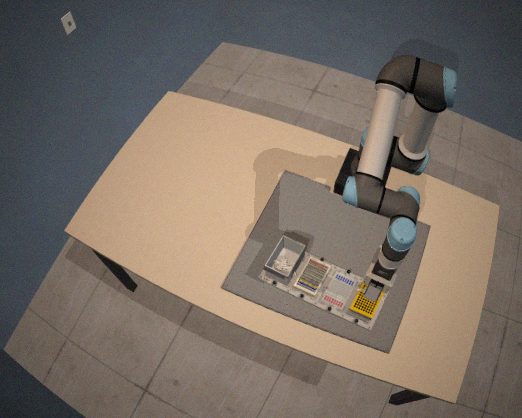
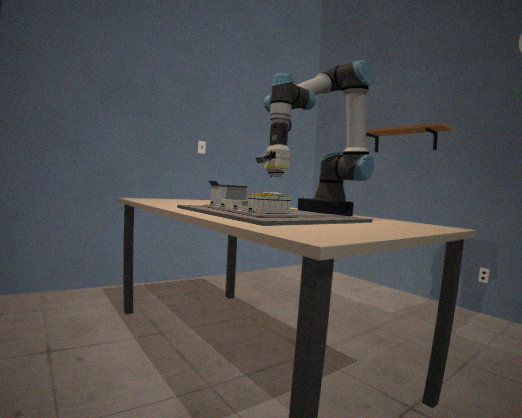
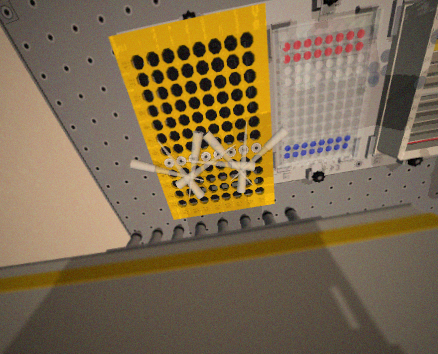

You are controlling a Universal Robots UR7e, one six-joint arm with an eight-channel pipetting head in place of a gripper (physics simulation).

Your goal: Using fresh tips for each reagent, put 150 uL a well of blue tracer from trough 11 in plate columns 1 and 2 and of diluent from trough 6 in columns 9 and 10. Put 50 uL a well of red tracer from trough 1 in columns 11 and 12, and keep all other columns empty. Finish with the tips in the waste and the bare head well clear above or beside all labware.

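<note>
My eight-channel head (image 1: 374,289) (image 2: 275,174) (image 3: 222,226) hangs above the tip rack, its nozzles bare and open. The yellow tip rack (image 1: 364,308) (image 2: 270,203) (image 3: 190,212) holds one row of seated tips (image 3: 256,147). Several loose white tips (image 3: 190,177) lie crossed on top of it, some sticking out past its left and right edges. The plate (image 1: 340,291) (image 3: 320,107) shows two red columns at one end, two blue at the other, and two paler columns next to the red. The trough rack (image 1: 313,275) (image 3: 424,107) stands beyond it. Individual trough levels cannot be read.
The grey waste bin (image 1: 298,260) (image 2: 228,193) with white tips inside stands at the far end of the row, past the trough rack. Dark knobs (image 1: 329,308) (image 3: 318,176) stand up along the labware base. All stands on a grey perforated mat (image 1: 320,215) (image 3: 65,85).
</note>
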